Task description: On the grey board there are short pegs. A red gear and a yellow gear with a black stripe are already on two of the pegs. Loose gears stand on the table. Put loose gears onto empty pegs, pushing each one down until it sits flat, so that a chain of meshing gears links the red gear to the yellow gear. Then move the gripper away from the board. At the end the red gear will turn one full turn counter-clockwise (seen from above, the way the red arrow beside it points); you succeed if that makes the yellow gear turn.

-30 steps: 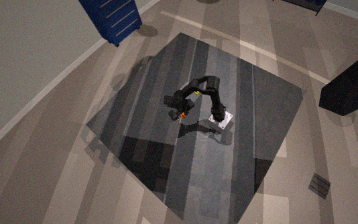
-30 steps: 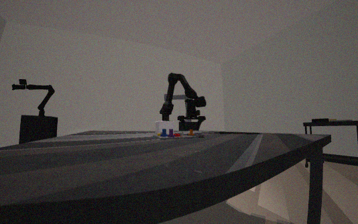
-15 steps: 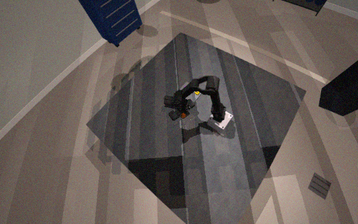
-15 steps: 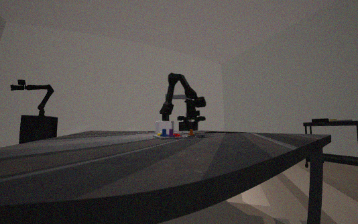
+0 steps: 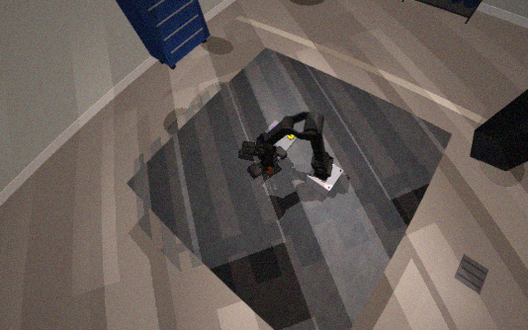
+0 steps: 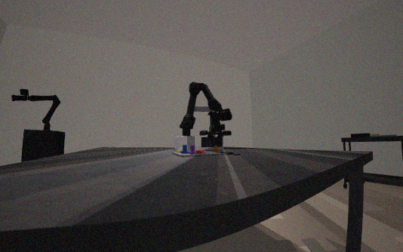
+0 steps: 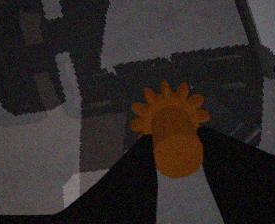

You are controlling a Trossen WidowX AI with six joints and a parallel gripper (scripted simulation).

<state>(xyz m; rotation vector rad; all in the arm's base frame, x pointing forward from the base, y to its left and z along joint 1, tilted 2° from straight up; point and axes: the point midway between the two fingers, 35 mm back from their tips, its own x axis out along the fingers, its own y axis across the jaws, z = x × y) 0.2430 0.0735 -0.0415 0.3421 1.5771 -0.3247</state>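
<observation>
The blue gear is 240 mm to the right of my gripper tip and 70 mm ahead of it. Also, from my gripper tip: red gear 170 mm to the right, 80 mm ahead, 10 mm below; orange gear 10 mm below; red arrow 180 mm to the right, 110 mm ahead, 20 mm below.
</observation>
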